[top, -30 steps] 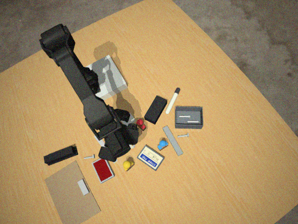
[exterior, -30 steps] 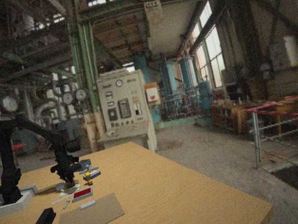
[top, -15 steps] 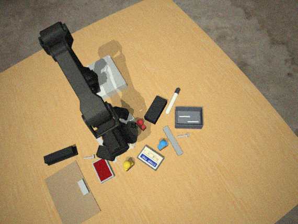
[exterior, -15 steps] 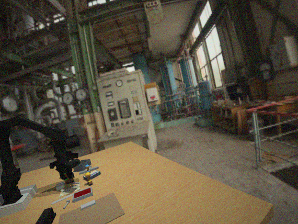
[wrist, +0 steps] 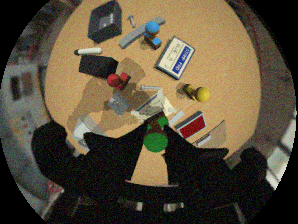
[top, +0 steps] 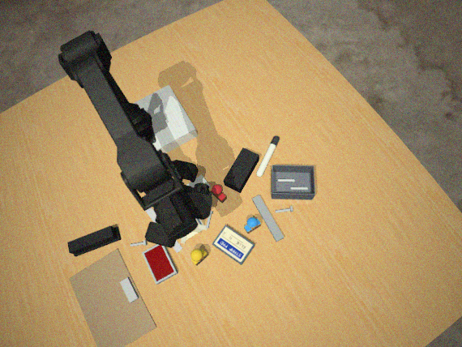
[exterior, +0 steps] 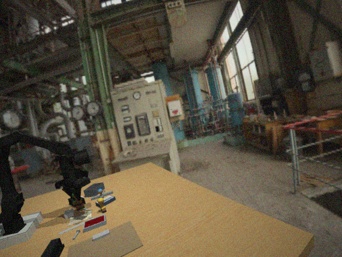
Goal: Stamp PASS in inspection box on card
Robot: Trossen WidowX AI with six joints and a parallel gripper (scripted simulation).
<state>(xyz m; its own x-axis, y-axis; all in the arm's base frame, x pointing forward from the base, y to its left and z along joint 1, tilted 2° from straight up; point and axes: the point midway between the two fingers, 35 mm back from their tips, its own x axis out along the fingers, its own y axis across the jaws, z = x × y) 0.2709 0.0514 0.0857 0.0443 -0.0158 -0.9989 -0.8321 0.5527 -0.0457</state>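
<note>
The cream card is 90 mm below my gripper tip, 10 mm to the right of it and 10 mm behind it. From my gripper tip the other things lie so: yellow stamp: 100 mm ahead, 70 mm below; then green-knobbed stamp: right at my gripper tip; then red stamp: 100 mm to the left, 70 mm below, 40 mm behind.
</note>
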